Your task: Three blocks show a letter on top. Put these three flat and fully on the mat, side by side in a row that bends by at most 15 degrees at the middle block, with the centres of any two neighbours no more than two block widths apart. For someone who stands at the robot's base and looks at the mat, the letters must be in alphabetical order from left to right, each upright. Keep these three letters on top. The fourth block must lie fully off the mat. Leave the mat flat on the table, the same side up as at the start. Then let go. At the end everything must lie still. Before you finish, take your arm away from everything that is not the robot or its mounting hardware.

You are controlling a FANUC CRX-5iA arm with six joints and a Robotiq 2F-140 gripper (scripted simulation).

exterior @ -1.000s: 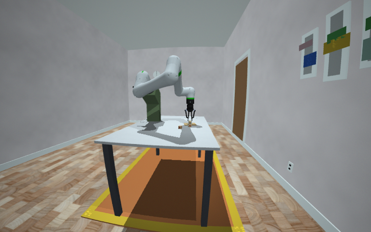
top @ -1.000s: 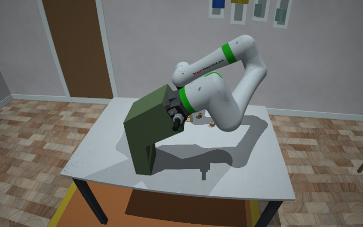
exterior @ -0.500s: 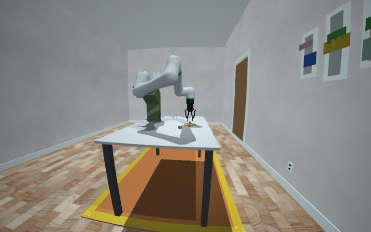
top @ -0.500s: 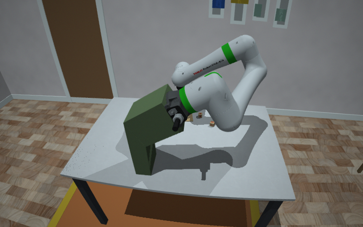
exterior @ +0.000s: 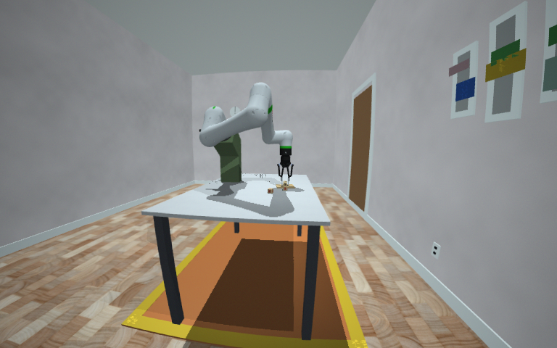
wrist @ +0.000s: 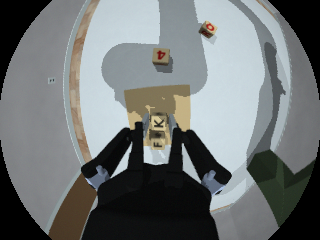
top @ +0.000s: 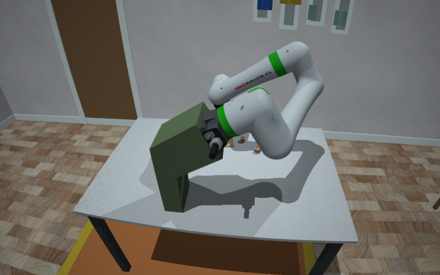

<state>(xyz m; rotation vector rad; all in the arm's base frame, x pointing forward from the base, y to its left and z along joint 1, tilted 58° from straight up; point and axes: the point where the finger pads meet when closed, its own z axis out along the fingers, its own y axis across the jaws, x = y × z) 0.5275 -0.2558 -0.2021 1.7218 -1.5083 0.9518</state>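
Right now my hand is 40 mm above the tan mat.
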